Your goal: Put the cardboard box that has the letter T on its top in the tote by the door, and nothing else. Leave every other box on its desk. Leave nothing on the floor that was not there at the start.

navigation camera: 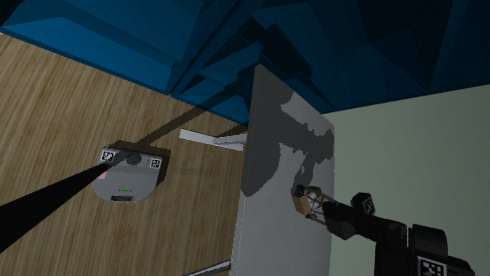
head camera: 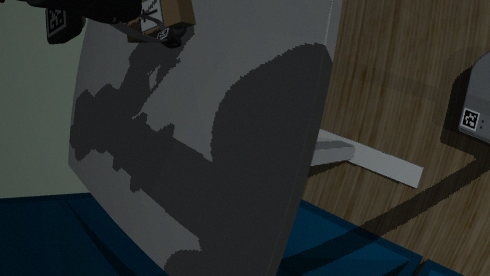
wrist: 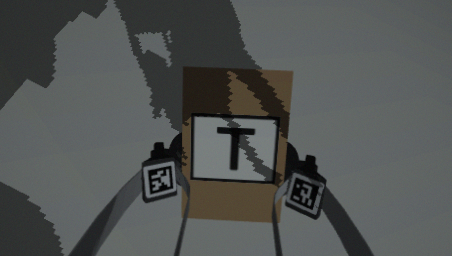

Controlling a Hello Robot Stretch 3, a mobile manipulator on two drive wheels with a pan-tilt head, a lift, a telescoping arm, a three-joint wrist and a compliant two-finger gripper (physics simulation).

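Frame: origin at the robot's base, x back, y right, z up, level; millimetres.
Where they show: gripper, between the fingertips: [navigation camera: 300, 200] [head camera: 175, 12] [wrist: 233, 154]; robot's base, origin of its link: [navigation camera: 133, 158].
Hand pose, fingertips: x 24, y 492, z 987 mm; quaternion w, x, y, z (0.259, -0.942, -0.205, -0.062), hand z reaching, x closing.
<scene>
Each offset is from my fingertips to the centre of the thing. "spot": to the spot under its first point. Level surfaces: height alone.
The brown cardboard box @(dx -9, dy +2, dz +28 mm) [head camera: 179, 14] [navigation camera: 300, 205] [wrist: 232, 201] has a white label with a black T on its top, facing the wrist camera. My gripper [navigation camera: 306, 203] [wrist: 233, 154] is shut on this box, with one fingertip against each side. The box looks upright and seems slightly above the grey desk @(dz -36 mm) [head camera: 250, 30] [navigation camera: 280, 230] [wrist: 375, 100]; the gap under it is hard to judge. In the head view the far fingertip is hidden and the box is cut by the top edge. The tote by the door cannot be made out in these views.
Large dark blue panels [head camera: 40, 230] [navigation camera: 100, 55] stand beyond the desk's end. A pale green wall [head camera: 35, 125] [navigation camera: 400, 150] runs along the desk's far side. White desk legs @(spot: dx -292, dy -77, dz -962 mm) [head camera: 390, 165] [navigation camera: 197, 136] reach over the wooden floor. My grey base [head camera: 480, 100] [navigation camera: 127, 180] stands on the floor.
</scene>
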